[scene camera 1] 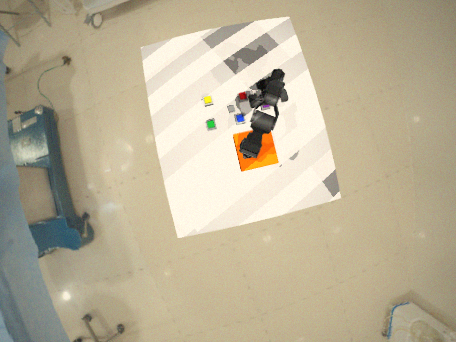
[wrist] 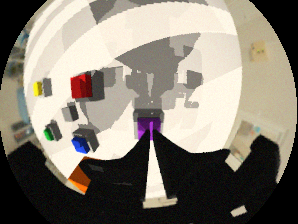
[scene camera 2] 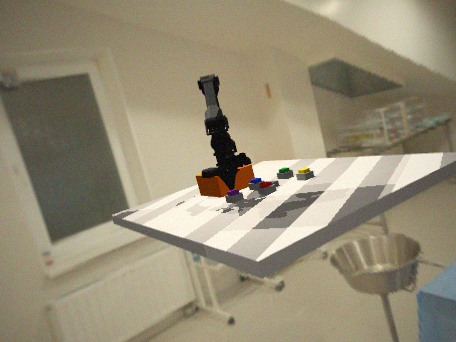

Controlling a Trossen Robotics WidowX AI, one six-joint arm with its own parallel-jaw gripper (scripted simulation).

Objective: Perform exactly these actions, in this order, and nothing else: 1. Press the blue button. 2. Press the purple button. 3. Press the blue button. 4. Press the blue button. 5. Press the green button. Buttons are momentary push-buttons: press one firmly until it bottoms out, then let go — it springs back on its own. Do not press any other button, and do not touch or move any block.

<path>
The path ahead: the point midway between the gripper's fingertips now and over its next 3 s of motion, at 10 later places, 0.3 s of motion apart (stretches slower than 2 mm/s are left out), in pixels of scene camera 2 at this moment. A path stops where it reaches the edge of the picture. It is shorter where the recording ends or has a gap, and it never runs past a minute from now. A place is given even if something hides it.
The gripper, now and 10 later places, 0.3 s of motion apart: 232,189; 232,192; 232,192; 231,185; 228,172; 234,164; 248,158; 252,164; 254,171; 255,175; 256,179
</path>
